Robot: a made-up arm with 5 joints.
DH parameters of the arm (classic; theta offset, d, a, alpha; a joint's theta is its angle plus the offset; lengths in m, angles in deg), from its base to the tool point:
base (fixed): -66.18 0 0.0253 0
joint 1: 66.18 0.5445 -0.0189 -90
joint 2: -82.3 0 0.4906 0
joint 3: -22.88 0 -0.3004 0
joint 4: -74.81 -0.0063 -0.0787 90
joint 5: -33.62 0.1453 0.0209 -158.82
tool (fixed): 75.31 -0.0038 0 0
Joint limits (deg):
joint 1: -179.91..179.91
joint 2: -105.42..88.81
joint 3: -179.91..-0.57
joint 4: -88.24..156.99
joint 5: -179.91..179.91
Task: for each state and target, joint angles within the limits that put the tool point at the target. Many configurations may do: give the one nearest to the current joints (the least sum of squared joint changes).
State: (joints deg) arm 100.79 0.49 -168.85 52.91 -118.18
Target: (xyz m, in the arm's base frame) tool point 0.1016 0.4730 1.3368
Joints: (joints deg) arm 81.27 21.98 -161.23 50.23 -117.94
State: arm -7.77 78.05 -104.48 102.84 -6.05
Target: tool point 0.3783 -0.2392 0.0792
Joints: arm -27.42 88.81 -87.08 65.57 -12.31
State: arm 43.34 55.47 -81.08 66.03 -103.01
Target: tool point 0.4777 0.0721 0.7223
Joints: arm 13.95 15.21 -70.75 81.02 -100.66
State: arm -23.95 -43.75 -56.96 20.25 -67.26
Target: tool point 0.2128 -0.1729 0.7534
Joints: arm -30.41 -20.94 -24.61 30.40 -66.68
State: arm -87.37 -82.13 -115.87 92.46 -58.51
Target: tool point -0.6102 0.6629 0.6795
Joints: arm -49.54 -99.32 -150.95 56.57 -64.39
